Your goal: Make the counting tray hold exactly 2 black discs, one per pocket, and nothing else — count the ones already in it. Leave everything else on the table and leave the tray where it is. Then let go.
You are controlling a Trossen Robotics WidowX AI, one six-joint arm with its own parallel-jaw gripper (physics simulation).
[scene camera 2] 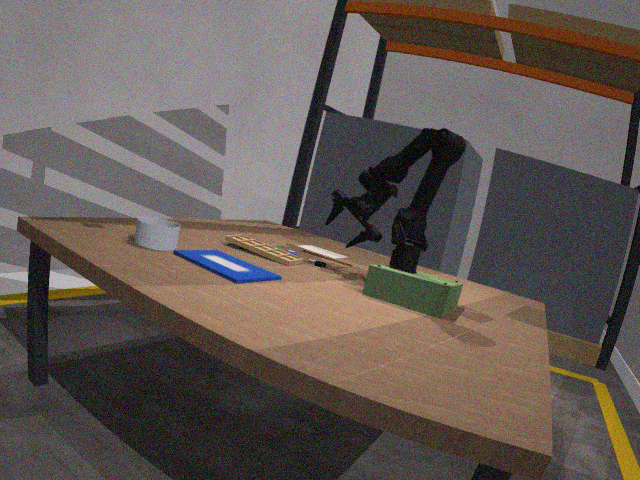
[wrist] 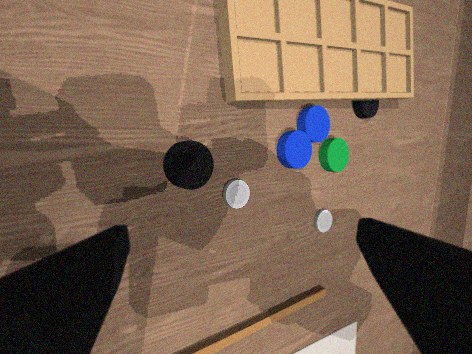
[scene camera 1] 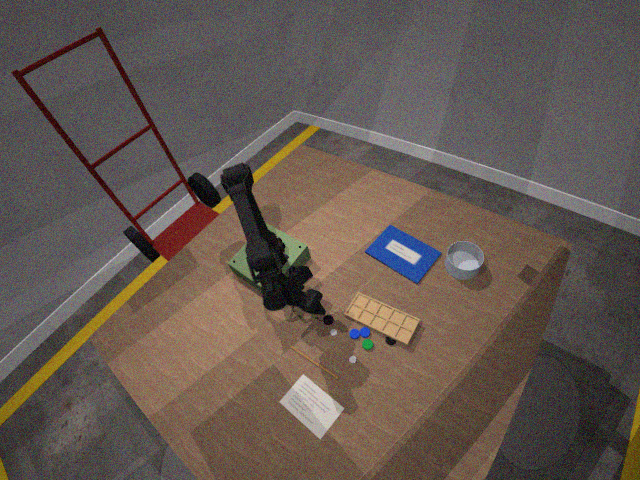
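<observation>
The wooden counting tray has two rows of pockets; no disc shows in them in scene camera 1, and the wrist view cuts off part of the back row. One black disc lies on the table off the tray's left end. Another black disc lies against the tray's front side, partly hidden by it in the wrist view. My gripper is open and empty, high above the table. In the wrist view the nearer black disc is ahead and left of the fingertips' midpoint.
Two touching blue discs, a green disc and two white discs lie before the tray. A thin stick, paper, blue folder and bowl are around.
</observation>
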